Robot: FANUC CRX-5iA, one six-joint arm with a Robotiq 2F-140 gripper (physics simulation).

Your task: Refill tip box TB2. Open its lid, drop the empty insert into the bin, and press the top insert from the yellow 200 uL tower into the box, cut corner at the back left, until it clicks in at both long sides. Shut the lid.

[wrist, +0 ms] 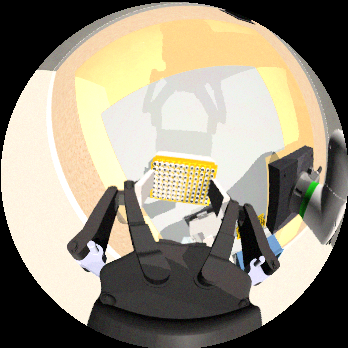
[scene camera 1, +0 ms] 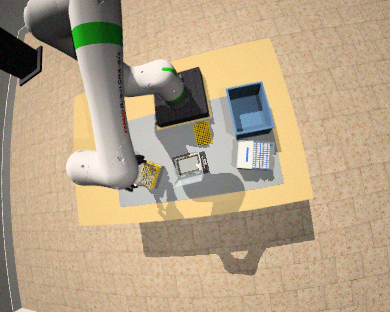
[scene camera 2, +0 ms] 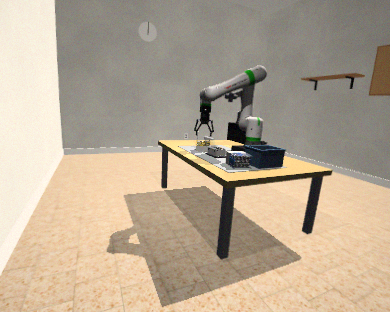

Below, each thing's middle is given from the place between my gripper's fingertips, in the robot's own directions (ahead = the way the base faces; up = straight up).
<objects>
The blue-and-white tip box (scene camera 1: pixel 252 155) lies 70 mm ahead of my hand, 510 mm to the left of it and 50 mm below it. Also, from my hand: blue bin (scene camera 1: pixel 250 111) 130 mm behind, 550 mm to the left, 30 mm below.
</objects>
